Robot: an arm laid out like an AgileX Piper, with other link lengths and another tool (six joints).
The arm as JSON. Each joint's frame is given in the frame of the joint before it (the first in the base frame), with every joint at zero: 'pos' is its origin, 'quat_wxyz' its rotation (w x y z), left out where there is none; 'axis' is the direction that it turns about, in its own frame. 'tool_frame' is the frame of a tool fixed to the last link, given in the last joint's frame.
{
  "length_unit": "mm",
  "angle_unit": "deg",
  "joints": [
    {
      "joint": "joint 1",
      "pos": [
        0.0,
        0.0,
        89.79
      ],
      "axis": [
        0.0,
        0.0,
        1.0
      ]
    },
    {
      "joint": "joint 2",
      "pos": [
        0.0,
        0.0,
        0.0
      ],
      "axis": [
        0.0,
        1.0,
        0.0
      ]
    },
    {
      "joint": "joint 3",
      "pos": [
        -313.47,
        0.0,
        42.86
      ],
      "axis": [
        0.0,
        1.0,
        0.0
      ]
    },
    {
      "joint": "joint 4",
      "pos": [
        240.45,
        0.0,
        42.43
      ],
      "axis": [
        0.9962,
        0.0,
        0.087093
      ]
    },
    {
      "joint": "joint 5",
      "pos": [
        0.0,
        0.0,
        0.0
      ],
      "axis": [
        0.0,
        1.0,
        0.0
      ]
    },
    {
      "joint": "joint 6",
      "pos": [
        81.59,
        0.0,
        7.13
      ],
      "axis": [
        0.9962,
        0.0,
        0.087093
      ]
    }
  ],
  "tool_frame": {
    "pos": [
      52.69,
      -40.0,
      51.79
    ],
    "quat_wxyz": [
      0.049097,
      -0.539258,
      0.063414,
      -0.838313
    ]
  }
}
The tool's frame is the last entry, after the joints.
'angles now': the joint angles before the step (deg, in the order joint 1, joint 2, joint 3, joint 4, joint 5, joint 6). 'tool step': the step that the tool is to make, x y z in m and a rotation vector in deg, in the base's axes. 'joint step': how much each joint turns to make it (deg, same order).
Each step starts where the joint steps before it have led.
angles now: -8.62 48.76 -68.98 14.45 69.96 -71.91
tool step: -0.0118 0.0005 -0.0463 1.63 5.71 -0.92
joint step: 0.09 -3.98 9.57 -0.14 -0.02 1.34
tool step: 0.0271 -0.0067 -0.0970 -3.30 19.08 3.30
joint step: -0.07 8.01 11.36 -3.78 -0.01 -4.75
